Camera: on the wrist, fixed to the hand. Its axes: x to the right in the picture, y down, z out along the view.
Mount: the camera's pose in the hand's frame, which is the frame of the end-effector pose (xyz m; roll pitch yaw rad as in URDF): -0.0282 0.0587 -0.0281 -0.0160 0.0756 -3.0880
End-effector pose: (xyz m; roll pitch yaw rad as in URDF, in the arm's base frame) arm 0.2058 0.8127 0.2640 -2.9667 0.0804 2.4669
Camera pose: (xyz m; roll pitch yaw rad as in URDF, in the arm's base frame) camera 0.2658 0.8450 0.2837 2.9536 -0.1641 -0.7147
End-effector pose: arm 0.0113 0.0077 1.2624 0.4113 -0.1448 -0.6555
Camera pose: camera 0.0291 0.0761 1.2561 -0.4257 0.2355 2.5054
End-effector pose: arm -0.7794 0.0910 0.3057 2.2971 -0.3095 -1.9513
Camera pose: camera -0.7790 0.1403 0.3567 -2.3440 0.2979 1.0940
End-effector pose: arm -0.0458 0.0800 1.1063 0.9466 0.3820 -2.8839
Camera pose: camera -0.0172 0.0285 1.1458 -0.9542 -0.2942 0.2263
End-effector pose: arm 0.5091 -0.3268 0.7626 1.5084 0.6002 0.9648
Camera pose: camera 0.4881 -0.3015 0.8254 -1.4810 -0.5404 -2.2609
